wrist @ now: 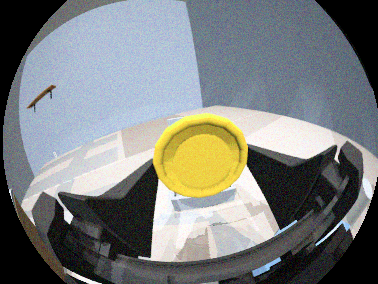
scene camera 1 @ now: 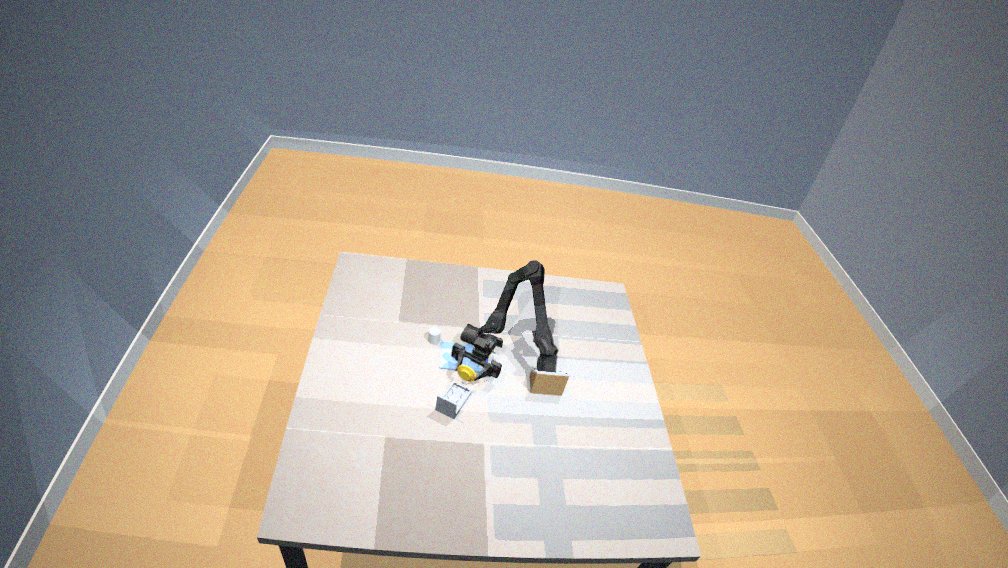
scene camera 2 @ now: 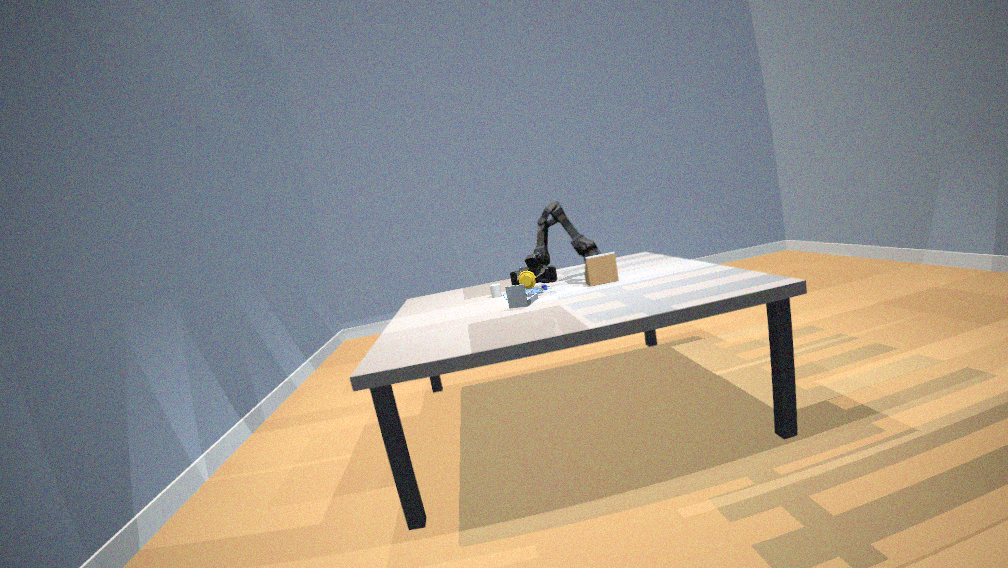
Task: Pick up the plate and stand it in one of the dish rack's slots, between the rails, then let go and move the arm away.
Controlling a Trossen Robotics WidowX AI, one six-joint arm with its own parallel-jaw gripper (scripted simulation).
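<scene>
Scene camera 1 gives me my gripper point(scene camera 1: 465, 375) and a grey dish rack point(scene camera 1: 450, 404). In the wrist view I see my gripper point(wrist: 200, 156), which holds a yellow plate point(wrist: 199, 156), and the grey dish rack point(wrist: 179, 203) is there too. In scene camera 2 I see my gripper point(scene camera 2: 526, 280) as well.
</scene>
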